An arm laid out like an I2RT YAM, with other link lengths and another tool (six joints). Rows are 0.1 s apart.
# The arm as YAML. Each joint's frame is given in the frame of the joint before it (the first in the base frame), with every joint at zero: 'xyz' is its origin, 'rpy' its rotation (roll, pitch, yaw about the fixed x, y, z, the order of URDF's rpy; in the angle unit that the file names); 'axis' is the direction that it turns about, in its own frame. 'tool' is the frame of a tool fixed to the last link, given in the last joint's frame.
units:
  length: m
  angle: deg
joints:
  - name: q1
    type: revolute
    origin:
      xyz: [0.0, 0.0, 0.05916]
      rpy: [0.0, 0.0, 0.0]
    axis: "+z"
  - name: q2
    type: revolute
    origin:
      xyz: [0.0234, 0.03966, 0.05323]
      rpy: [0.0, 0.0, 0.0]
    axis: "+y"
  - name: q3
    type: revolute
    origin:
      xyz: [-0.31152, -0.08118, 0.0]
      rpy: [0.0, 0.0, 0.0]
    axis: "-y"
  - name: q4
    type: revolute
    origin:
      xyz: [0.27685, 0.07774, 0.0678]
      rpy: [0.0, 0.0, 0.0]
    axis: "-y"
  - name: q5
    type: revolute
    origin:
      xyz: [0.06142, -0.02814, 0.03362]
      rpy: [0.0, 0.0, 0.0]
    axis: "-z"
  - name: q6
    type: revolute
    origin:
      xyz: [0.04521, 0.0, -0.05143]
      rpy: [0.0, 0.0, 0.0]
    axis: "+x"
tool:
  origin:
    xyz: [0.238, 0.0, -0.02]
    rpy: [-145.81, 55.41, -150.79]
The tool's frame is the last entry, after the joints.
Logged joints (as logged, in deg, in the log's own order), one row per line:
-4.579 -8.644 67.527 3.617 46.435 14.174
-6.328 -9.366 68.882 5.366 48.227 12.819
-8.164 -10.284 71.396 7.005 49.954 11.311
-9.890 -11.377 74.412 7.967 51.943 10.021
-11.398 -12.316 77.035 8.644 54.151 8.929
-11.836 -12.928 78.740 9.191 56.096 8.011
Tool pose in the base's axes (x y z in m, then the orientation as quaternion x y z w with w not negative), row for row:
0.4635 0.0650 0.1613 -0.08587 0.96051 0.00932 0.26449
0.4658 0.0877 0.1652 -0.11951 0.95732 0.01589 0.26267
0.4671 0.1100 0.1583 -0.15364 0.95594 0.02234 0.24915
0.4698 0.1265 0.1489 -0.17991 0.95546 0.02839 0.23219
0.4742 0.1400 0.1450 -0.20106 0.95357 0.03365 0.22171
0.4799 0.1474 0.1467 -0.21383 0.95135 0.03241 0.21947
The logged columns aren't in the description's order. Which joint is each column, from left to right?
Columns, left to right: q5, q4, q2, q1, q3, q6.
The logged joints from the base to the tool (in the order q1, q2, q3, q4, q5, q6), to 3 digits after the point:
3.617 67.527 46.435 -8.644 -4.579 14.174
5.366 68.882 48.227 -9.366 -6.328 12.819
7.005 71.396 49.954 -10.284 -8.164 11.311
7.967 74.412 51.943 -11.377 -9.890 10.021
8.644 77.035 54.151 -12.316 -11.398 8.929
9.191 78.740 56.096 -12.928 -11.836 8.011

